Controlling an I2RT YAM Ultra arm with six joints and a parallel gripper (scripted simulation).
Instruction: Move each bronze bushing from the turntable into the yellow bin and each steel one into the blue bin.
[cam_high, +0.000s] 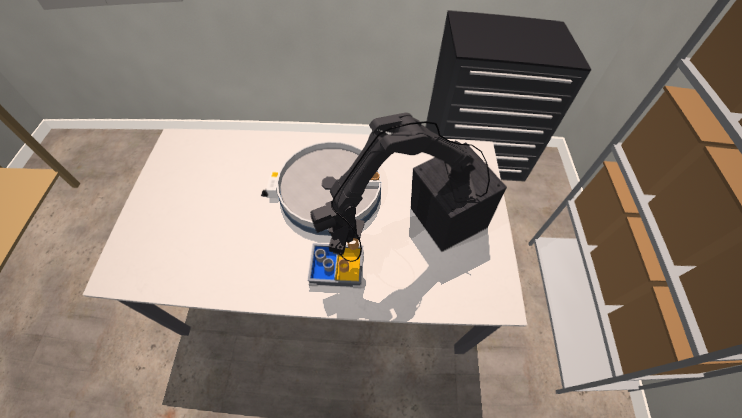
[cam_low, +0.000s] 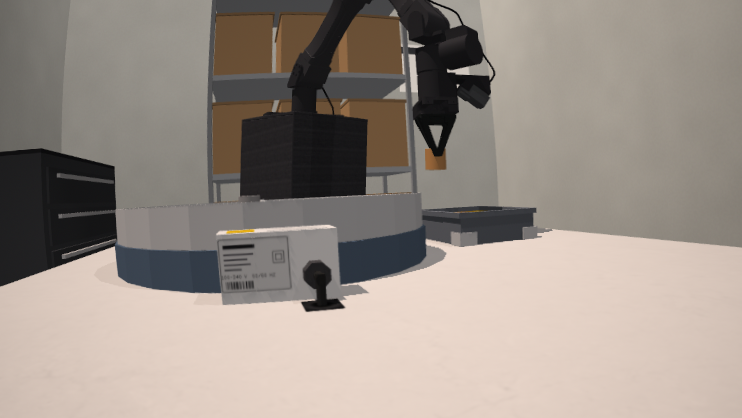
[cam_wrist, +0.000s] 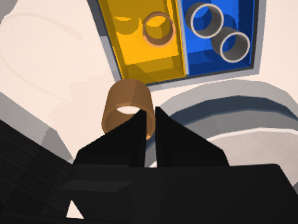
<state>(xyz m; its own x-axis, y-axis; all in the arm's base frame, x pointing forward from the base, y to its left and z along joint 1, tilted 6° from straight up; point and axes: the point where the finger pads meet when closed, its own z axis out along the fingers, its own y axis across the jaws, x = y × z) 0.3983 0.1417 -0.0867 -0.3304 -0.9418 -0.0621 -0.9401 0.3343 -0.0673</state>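
My hand is 10 mm short of the yellow bin, 40 mm to the right of it and 140 mm above it. The rest, counted from my hand: blue bin: 90 mm ahead, 30 mm to the left, 140 mm below; then round grey turntable: 60 mm ahead, 320 mm to the right, 100 mm below.
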